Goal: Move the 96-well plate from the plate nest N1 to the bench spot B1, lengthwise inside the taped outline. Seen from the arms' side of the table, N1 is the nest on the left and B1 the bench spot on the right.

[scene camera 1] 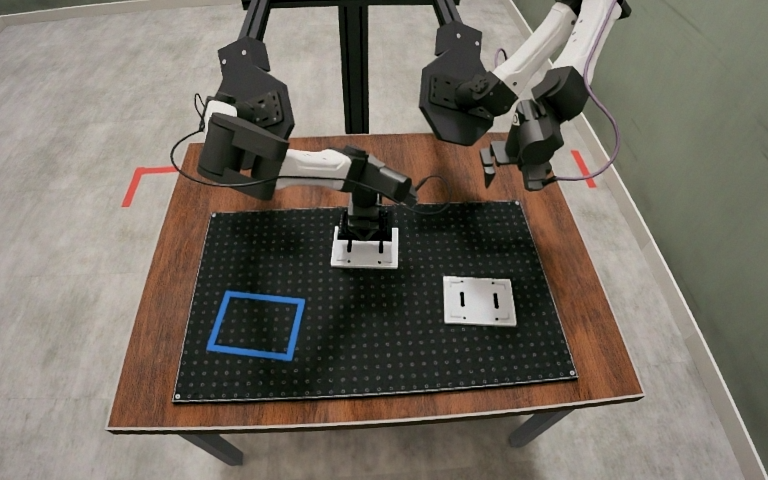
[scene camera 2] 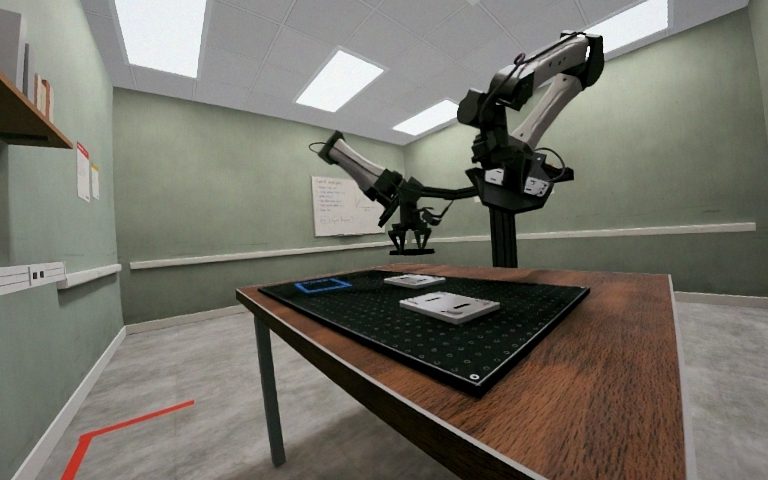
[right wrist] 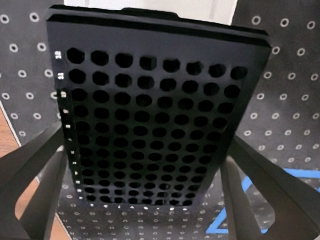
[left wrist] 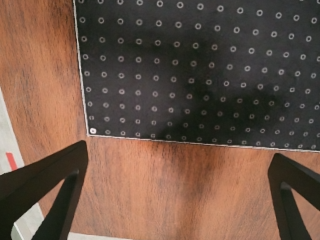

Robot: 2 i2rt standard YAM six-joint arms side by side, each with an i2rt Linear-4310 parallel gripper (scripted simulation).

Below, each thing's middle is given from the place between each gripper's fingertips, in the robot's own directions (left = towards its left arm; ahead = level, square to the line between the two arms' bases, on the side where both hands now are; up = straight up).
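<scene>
The black 96-well plate (scene camera 1: pixel 384 234) is right at my right hand (scene camera 1: pixel 365 226). Relative to my left hand (scene camera 2: pixel 500 196), the plate is 50 mm behind, 140 mm below and 310 mm to the right.
</scene>
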